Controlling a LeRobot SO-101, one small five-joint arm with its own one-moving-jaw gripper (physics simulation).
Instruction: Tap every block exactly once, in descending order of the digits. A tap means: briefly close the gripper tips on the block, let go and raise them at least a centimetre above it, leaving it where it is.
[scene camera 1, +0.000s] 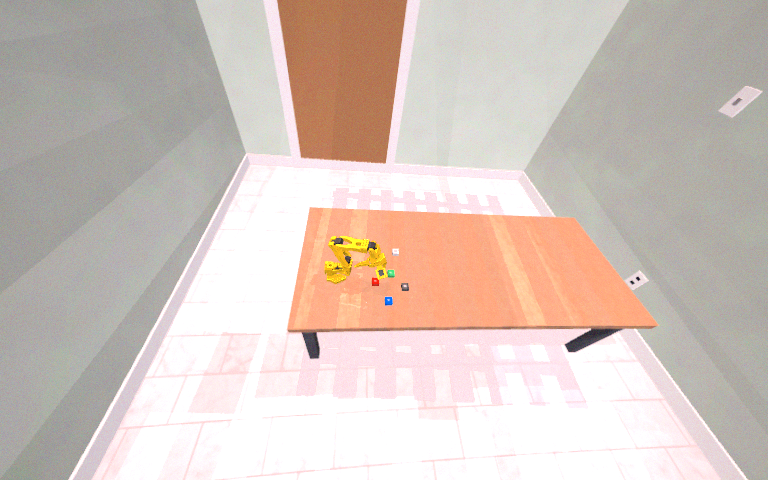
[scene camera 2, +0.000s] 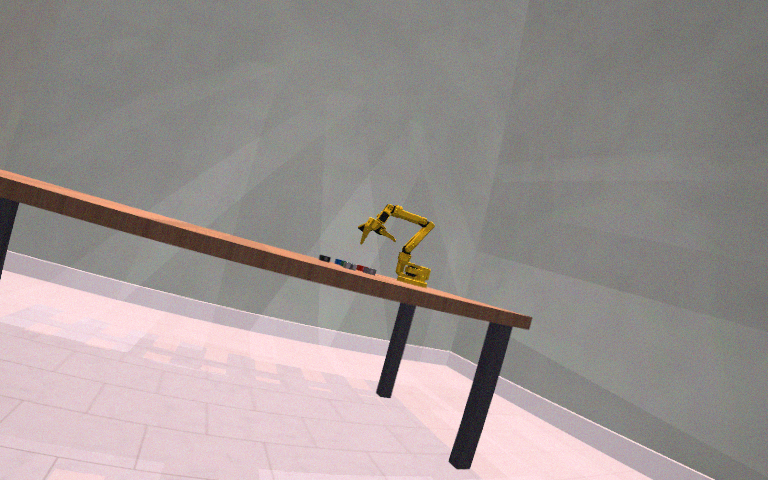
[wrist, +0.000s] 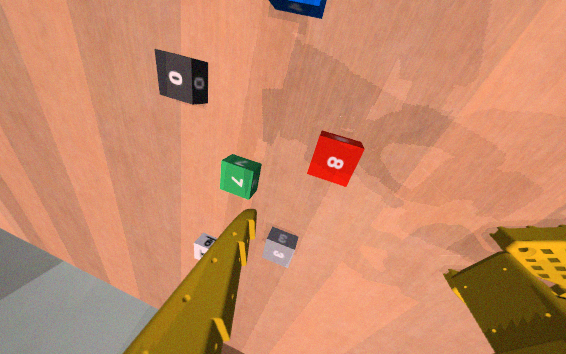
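Observation:
My gripper (scene camera 1: 369, 270) (scene camera 2: 378, 242) (wrist: 350, 245) is open and empty, its jaws wide apart, high above the blocks. In the wrist view, a red block 8 (wrist: 335, 161) (scene camera 1: 375, 281) lies right of a green block 7 (wrist: 239, 178) (scene camera 1: 391, 273). A grey block 3 (wrist: 280, 248) lies below them; the arm hides it in scene camera 1. A black block 0 (wrist: 176, 77) (scene camera 1: 404, 286) is at upper left. A blue block (wrist: 300, 7) (scene camera 1: 388, 301) is cut by the top edge, its digit unreadable. A white block (wrist: 201, 246) (scene camera 1: 395, 251) is partly behind the left jaw, its digit partly covered.
The blocks lie apart on the wooden table (scene camera 1: 453, 266) (scene camera 2: 169, 229). The yellow arm's base (scene camera 1: 336, 272) (scene camera 2: 413, 276) stands near the table's left end in scene camera 1. The table's front edge runs beyond the blue block there. Shadows cross the table top.

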